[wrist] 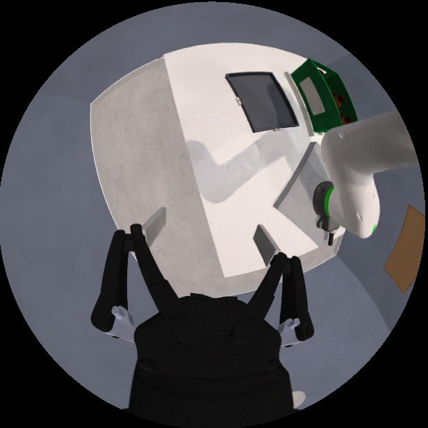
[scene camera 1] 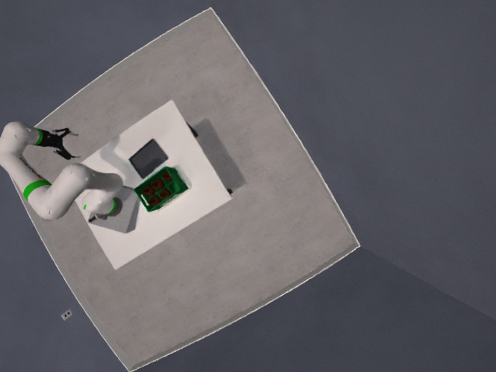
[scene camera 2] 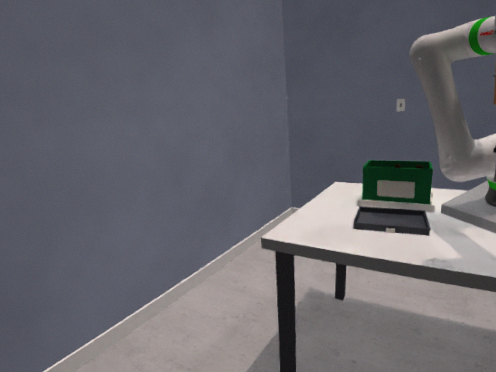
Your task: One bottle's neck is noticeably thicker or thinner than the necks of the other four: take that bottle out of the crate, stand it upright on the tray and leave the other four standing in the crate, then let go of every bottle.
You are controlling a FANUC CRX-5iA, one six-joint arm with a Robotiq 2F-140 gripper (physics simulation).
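Frame: origin at the arm's base, x right, y ahead, z up, level; centimetres.
Where they show: gripper, fingertip midpoint: (scene camera 1: 77, 146); arm's base, link origin: (scene camera 1: 113, 206).
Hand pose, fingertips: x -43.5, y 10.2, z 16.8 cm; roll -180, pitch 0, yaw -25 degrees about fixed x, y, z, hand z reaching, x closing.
Note:
Each offset is from my fingertips to the top centre of the thing. "*": to the spot under its first point. Level surfaces: height alone.
The green crate {dz -7.1, dx +53.3, dy +30.6 cm} (scene camera 1: 181, 188) (scene camera 2: 370, 186) (wrist: 324, 121) stands upright on the white table. Several reddish-brown bottles stand in it; one bottle {dz -8.3, dx +49.2, dy +21.9 cm} (scene camera 1: 148, 190) is near its left end in scene camera 1, and another bottle (wrist: 340, 99) shows in the wrist view. Their necks are too small to compare. The dark tray {* dz -24.0, dx +25.8, dy +29.9 cm} (scene camera 1: 148, 158) (scene camera 2: 392, 220) (wrist: 262, 102) lies flat beside the crate, with nothing on it. My gripper (scene camera 1: 75, 145) (wrist: 211, 223) is wide open and empty, high up and off to the side, well away from crate and tray. It does not show in scene camera 2.
The arm's grey base plate (scene camera 1: 125, 220) (scene camera 2: 470, 207) (wrist: 300, 185) sits on the table {dz -24.6 cm} (scene camera 1: 202, 192) (scene camera 2: 310, 230) (wrist: 200, 85) near the crate's end. The arm's lower links rise from it close to the crate. A brown panel (wrist: 407, 250) shows at the wrist view's right edge.

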